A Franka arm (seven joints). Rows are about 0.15 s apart.
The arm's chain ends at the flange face. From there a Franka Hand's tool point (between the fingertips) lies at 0.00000 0.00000 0.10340 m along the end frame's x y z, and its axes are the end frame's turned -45 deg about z.
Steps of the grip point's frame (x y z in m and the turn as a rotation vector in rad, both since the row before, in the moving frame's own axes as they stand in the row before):
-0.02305 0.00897 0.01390 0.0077 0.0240 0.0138
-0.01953 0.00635 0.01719 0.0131 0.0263 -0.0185
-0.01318 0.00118 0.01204 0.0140 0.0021 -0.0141
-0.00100 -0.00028 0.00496 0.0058 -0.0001 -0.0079
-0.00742 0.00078 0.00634 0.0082 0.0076 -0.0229
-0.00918 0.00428 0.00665 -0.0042 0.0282 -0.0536
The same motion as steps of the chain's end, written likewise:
-0.01116 0.02495 0.01393 0.0224 0.0115 0.0138
-0.01026 0.02119 0.01723 0.0279 0.0093 -0.0185
-0.00761 0.01132 0.01205 0.0114 -0.0084 -0.0141
-0.00047 0.00092 0.00496 0.0040 -0.0042 -0.0079
-0.00464 0.00695 0.00635 0.0112 -0.0004 -0.0229
-0.00579 0.01133 0.00669 0.0170 0.0229 -0.0536

